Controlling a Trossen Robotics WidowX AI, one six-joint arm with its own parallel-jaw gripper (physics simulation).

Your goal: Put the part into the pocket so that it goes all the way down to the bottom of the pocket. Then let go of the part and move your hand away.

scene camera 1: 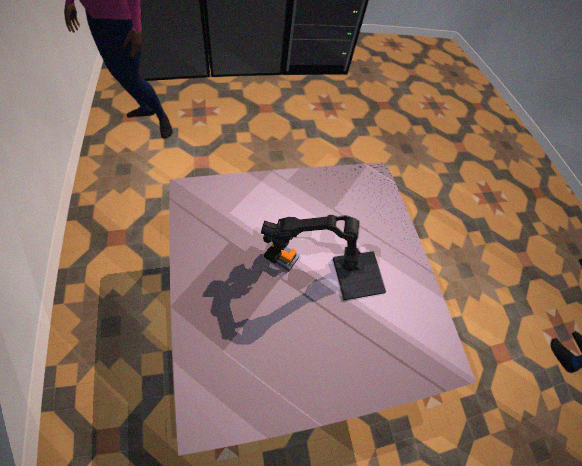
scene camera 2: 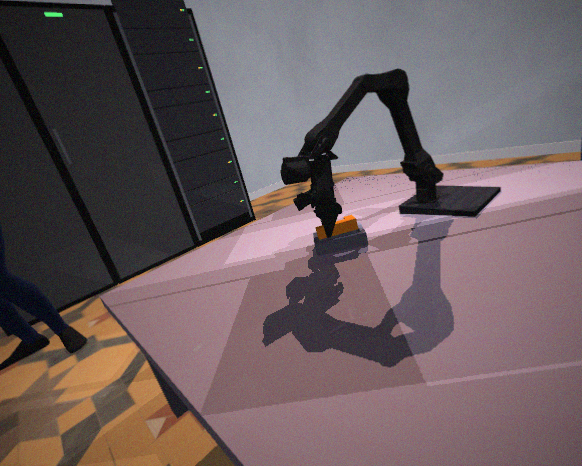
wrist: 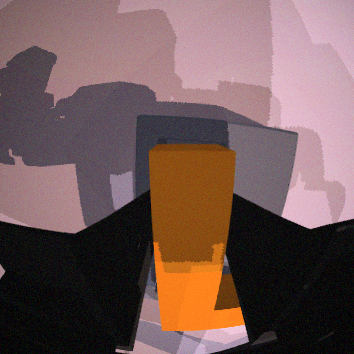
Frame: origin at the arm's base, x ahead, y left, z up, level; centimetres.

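Seen in the pictures: gripper, fingertip midpoint: (scene camera 1: 275, 252) (scene camera 2: 328, 236) (wrist: 186, 195); arm's base, origin of the base link: (scene camera 1: 349, 265) (scene camera 2: 426, 199).
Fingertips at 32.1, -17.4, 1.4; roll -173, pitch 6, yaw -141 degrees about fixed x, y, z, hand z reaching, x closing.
Observation:
Pixels of each thing's top centre, then the offset from my fingertips to it, as dx, dy, dz. Level surfaces: height alone.
- orange part, middle of its top: (wrist: 218, 280) (scene camera 2: 334, 220) (scene camera 1: 283, 249) -3.0, +1.1, +3.4
- grey block, middle of its top: (wrist: 207, 240) (scene camera 2: 338, 232) (scene camera 1: 282, 253) -2.9, +1.5, -0.2
- pink table top, its level: dz -3.8
The orange part (scene camera 1: 288, 256) (scene camera 2: 346, 226) (wrist: 192, 220) is held over the grey block (scene camera 1: 290, 266) (scene camera 2: 345, 244) (wrist: 261, 167). My gripper (scene camera 1: 280, 254) (scene camera 2: 329, 234) (wrist: 186, 195) is shut on the part, with one finger on each long side. In scene camera 2 much of the part stands above the block's top, and its lower edge is hidden by the block and finger. In the wrist view the part covers most of the pocket; a thin dark strip of the pocket's far end shows beyond it. How deep the part sits cannot be told.
The block stands on the pink table top (scene camera 1: 300, 360) (scene camera 2: 310, 400). The arm's black base plate (scene camera 1: 367, 285) (scene camera 2: 465, 200) lies to the right of the block. Dark shadows of the arm fall across the table. Dark cabinets (scene camera 1: 245, 35) (scene camera 2: 65, 125) and a person (scene camera 1: 120, 55) stand beyond the table.

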